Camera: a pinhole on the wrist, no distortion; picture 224 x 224 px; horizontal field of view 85.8 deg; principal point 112.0 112.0 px. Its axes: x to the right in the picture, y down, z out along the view. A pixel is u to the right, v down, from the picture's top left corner.
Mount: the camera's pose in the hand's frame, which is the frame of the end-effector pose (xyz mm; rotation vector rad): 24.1 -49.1 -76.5 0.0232 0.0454 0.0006
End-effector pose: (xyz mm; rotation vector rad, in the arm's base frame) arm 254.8 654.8 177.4 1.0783 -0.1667 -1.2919
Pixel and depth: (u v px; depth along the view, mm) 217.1 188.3 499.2
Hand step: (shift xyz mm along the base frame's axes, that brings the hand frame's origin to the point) 73.9 -651.8 186.5
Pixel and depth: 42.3 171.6 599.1
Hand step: -289.0 -79.7 589.6
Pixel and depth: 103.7 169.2 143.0
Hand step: -26.4 -56.4 38.2
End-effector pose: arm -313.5 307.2 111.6 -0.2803 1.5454 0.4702
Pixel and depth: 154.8 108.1 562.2
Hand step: 449.6 176.3 -247.6
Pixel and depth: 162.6 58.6 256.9
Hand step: 225.2 -53.0 -159.1
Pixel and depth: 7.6 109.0 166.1
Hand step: 115.5 -19.2 106.4
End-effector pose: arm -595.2 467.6 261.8 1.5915 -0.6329 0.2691
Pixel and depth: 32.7 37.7 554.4
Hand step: -132.8 -394.6 -570.3
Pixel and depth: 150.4 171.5 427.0
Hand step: -3.7 -382.3 175.1
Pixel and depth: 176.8 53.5 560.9
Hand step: 377.6 -531.0 -158.3
